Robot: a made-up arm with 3 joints.
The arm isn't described. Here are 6 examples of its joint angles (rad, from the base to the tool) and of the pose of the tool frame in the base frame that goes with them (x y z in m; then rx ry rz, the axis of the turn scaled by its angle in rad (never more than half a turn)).
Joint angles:
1: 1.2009 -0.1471 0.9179
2: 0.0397 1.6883 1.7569
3: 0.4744 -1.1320 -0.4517
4: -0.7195 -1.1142 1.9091
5: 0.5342 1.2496 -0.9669
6: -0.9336 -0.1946 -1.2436
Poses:
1: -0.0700 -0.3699 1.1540 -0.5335 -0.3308 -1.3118
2: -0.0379 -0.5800 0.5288 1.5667 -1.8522 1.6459
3: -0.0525 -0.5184 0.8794 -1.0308 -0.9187 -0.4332
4: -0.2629 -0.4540 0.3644 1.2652 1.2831 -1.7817
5: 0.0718 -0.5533 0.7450 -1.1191 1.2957 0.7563
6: -0.2252 -0.3566 0.2871 -0.2834 0.3684 0.7305
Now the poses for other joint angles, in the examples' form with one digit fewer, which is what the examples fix.
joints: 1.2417 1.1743 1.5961
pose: -0.029 -0.407 1.127 -0.577 0.568 -2.535
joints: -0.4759 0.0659 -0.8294
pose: -0.080 -0.479 0.384 -0.588 0.658 0.536
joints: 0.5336 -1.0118 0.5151
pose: -0.045 -0.540 0.900 -0.273 -0.501 -0.870
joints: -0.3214 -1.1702 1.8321
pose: -0.160 -0.541 0.486 1.193 0.795 -1.570
